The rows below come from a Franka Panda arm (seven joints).
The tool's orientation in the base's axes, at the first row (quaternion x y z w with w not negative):
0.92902 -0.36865 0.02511 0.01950
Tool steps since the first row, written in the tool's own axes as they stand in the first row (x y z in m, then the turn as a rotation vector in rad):
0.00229 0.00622 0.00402 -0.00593 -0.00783 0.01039
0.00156 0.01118 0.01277 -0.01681 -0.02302 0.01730
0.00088 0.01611 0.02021 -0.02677 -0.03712 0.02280
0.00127 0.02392 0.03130 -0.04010 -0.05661 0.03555
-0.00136 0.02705 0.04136 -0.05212 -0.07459 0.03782
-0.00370 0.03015 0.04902 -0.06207 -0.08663 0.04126
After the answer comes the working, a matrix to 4 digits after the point.
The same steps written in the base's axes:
-0.00247 -0.00631 -0.00376 0.00140 0.00918 -0.01087
-0.00612 -0.00990 -0.01245 0.00413 0.02730 -0.01870
-0.00976 -0.01343 -0.01983 0.00674 0.04406 -0.02505
-0.01447 -0.01998 -0.03074 0.01083 0.06666 -0.03893
-0.01821 -0.02101 -0.04088 0.01450 0.08784 -0.04225
-0.02179 -0.02208 -0.04861 0.01564 0.10321 -0.04650

The tool's axes in the first row as the columns of a matrix, in the base's axes (rounded; the answer above uses it unrounded):
0.7269 -0.6860 0.0323
-0.6840 -0.7274 -0.0547
0.0610 0.0177 -0.9980

